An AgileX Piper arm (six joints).
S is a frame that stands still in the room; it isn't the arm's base.
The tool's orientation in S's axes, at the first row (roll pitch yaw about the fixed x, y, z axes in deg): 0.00 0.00 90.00
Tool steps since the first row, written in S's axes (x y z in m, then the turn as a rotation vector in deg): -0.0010 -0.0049 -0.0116 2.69 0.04 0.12; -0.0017 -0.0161 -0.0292 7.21 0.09 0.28; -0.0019 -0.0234 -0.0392 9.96 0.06 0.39; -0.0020 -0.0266 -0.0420 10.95 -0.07 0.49; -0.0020 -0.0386 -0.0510 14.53 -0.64 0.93; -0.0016 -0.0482 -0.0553 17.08 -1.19 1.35; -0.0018 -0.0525 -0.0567 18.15 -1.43 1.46
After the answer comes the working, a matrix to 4 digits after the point.
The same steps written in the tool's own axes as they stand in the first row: -0.0049 0.0010 -0.0116 0.04 -2.69 0.12; -0.0161 0.0017 -0.0292 0.09 -7.21 0.28; -0.0234 0.0019 -0.0392 0.06 -9.96 0.39; -0.0266 0.0020 -0.0420 -0.07 -10.95 0.49; -0.0386 0.0020 -0.0510 -0.64 -14.53 0.93; -0.0482 0.0016 -0.0553 -1.19 -17.08 1.35; -0.0525 0.0018 -0.0567 -1.43 -18.15 1.46
The tool's axes in the first row as the columns of a matrix, in S's axes (rounded; the answer above uses it unrounded):
0.0000 -1.0000 0.0000
1.0000 0.0000 0.0000
0.0000 0.0000 1.0000

